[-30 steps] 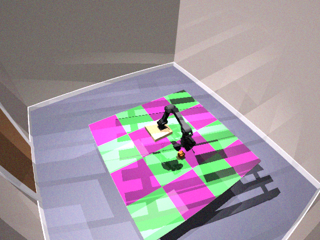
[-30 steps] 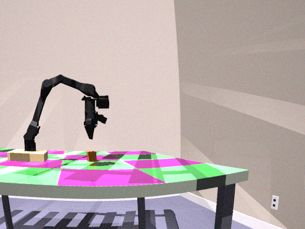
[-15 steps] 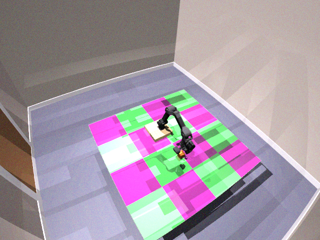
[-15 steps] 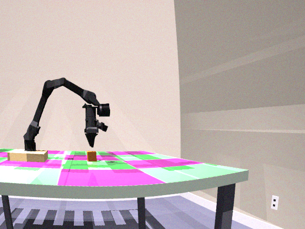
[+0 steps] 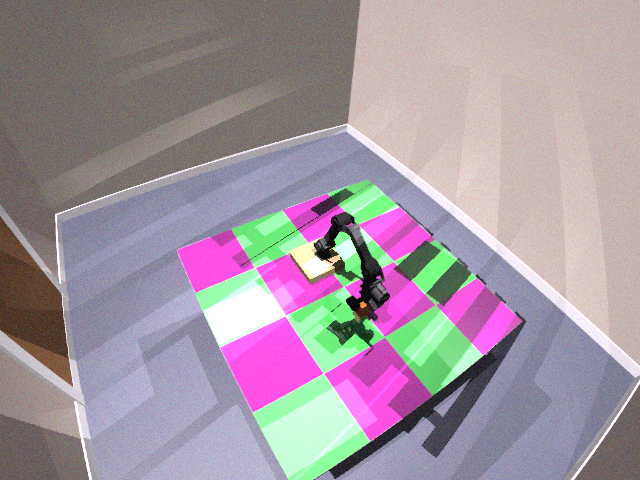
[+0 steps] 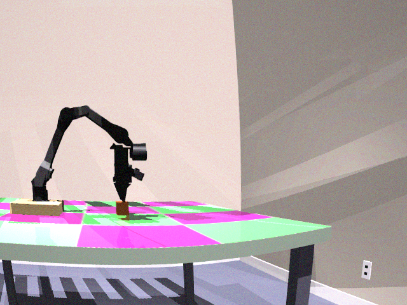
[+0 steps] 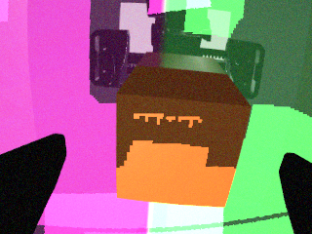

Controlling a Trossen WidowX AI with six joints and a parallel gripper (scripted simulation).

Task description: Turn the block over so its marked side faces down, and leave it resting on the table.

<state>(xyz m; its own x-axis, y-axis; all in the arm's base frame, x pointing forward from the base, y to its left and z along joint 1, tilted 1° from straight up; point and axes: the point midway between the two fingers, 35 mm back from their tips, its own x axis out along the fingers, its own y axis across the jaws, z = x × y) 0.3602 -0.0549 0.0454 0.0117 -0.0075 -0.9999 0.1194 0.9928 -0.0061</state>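
Right now my gripper tip is 30 mm above the block and 20 mm past it.
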